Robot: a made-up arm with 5 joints.
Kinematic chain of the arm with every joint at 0, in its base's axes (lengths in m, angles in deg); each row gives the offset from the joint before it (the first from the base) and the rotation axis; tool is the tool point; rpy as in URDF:
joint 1: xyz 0 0 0.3 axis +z
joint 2: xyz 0 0 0 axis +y
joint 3: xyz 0.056 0 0.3 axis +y
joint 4: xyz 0.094 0 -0.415 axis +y
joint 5: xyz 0.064 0 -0.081 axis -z
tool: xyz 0 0 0 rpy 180 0 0
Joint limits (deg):
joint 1: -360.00..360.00
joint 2: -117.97..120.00
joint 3: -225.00..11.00
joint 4: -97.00..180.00
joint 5: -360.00..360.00
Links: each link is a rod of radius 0.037 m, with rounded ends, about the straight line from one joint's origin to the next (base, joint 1, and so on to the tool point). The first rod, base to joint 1, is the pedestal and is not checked.
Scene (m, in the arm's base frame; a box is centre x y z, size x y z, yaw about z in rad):
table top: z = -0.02
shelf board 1: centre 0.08 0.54 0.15 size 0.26 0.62 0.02 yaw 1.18
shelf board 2: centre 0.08 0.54 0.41 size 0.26 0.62 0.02 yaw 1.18
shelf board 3: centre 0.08 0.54 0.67 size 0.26 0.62 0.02 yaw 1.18
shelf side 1: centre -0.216 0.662 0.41 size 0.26 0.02 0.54 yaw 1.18
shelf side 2: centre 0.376 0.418 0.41 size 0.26 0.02 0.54 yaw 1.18
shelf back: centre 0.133 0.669 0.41 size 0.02 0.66 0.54 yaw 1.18
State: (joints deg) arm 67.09 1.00 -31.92 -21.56 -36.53
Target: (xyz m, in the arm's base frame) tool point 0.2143 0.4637 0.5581
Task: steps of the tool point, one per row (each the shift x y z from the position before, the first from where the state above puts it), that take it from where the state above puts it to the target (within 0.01 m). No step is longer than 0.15 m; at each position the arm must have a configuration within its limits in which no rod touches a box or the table.
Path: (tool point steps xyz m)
1: -0.0238 -0.0588 0.0102
2: -0.0247 -0.0600 0.0001
3: -0.0248 -0.0593 -0.0103
4: 0.0238 0.0330 0.1255
5: 0.0027 -0.0141 0.1399
6: 0.0272 0.0627 0.0162
7: 0.0281 0.0679 0.0004
8: 0.0274 0.0701 -0.0166

